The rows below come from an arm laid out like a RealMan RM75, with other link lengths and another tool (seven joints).
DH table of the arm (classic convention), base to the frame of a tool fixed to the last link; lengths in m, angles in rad. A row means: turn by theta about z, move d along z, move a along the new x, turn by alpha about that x. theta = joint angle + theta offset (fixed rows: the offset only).
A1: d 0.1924  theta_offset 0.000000  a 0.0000  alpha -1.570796
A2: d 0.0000  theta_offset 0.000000  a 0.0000  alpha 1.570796
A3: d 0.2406  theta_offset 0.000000  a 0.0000  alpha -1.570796
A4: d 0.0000  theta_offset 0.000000  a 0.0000  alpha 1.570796
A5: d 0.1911  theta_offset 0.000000  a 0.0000  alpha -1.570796
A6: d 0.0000  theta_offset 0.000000  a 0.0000  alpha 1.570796
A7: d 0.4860  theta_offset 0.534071  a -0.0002  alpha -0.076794
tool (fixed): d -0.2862  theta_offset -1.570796  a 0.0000  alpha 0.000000
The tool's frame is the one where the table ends.
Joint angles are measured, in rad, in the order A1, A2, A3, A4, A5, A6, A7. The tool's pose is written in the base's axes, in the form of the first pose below.
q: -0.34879 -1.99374 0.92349 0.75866 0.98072 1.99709 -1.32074
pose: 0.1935 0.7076 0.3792 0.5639 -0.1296 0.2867 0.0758
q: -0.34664 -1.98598 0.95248 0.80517 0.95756 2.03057 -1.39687
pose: 0.2329 0.7127 0.3765 0.5441 -0.1200 0.2775 0.0778
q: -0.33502 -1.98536 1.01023 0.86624 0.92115 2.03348 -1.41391
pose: 0.2531 0.7247 0.3607 0.5298 -0.1087 0.2690 0.0766
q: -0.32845 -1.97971 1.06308 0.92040 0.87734 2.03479 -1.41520
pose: 0.2685 0.7367 0.3375 0.5209 -0.0977 0.2611 0.0782
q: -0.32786 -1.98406 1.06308 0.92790 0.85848 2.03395 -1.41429
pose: 0.2691 0.7347 0.3293 0.5286 -0.0956 0.2603 0.0813
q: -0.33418 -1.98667 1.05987 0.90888 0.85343 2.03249 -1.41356
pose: 0.2701 0.7285 0.3324 0.5347 -0.0966 0.2628 0.0814
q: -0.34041 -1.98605 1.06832 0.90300 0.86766 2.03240 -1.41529
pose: 0.2752 0.7301 0.3380 0.5262 -0.0958 0.2635 0.0768
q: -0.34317 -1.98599 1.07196 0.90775 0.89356 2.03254 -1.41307
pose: 0.2761 0.7365 0.3419 0.5142 -0.0950 0.2632 0.0716
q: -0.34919 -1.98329 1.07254 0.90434 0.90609 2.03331 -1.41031
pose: 0.2765 0.7398 0.3434 0.5082 -0.0947 0.2639 0.0696
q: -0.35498 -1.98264 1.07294 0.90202 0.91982 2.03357 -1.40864
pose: 0.2774 0.7427 0.3452 0.5022 -0.0941 0.2645 0.0670
